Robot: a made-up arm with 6 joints.
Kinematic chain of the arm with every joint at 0, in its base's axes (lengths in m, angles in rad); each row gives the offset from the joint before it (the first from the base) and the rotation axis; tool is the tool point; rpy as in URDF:
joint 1: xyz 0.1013 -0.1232 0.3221 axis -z
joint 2: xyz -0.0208 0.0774 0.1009 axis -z
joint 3: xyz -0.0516 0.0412 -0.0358 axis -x
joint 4: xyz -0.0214 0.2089 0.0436 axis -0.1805 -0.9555 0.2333
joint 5: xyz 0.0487 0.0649 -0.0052 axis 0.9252 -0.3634 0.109
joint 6: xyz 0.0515 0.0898 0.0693 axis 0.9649 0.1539 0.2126
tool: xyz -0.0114 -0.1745 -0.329 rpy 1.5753 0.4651 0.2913
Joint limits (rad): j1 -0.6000..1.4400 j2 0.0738..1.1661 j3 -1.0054..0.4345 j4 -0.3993..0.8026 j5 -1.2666..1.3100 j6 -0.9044..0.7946
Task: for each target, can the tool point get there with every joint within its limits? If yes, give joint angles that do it. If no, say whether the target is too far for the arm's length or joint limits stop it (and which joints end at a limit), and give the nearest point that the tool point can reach.
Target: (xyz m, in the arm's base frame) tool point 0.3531 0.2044 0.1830
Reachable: yes | joints 0.3771 0.6663 -0.2465 -0.1453 -0.4370 0.4780
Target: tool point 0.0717 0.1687 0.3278
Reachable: yes | joints -0.3961 0.3509 -0.7709 0.4038 -0.7134 0.2959
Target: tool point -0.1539 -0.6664 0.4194
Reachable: no: joint limits stop it (at a limit: joint 1, joint 2, joint 4, joint 5) | nearest point 0.1513 -0.4710 0.4180 | short by 0.362 m
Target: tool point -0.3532 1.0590 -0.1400
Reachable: no: too far | nearest point -0.1521 0.5360 0.1606 | short by 0.636 m
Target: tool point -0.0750 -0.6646 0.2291
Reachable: no: joint limits stop it (at a limit: joint 1, joint 2, joint 3, joint 4, joint 5) | nearest point 0.1606 -0.4793 0.2517 | short by 0.301 m
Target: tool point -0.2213 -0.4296 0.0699
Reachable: no: joint limits stop it (at a limit: joint 1, joint 2, joint 3, joint 5, joint 6) | nearest point -0.2000 -0.1296 0.1613 | short by 0.314 m
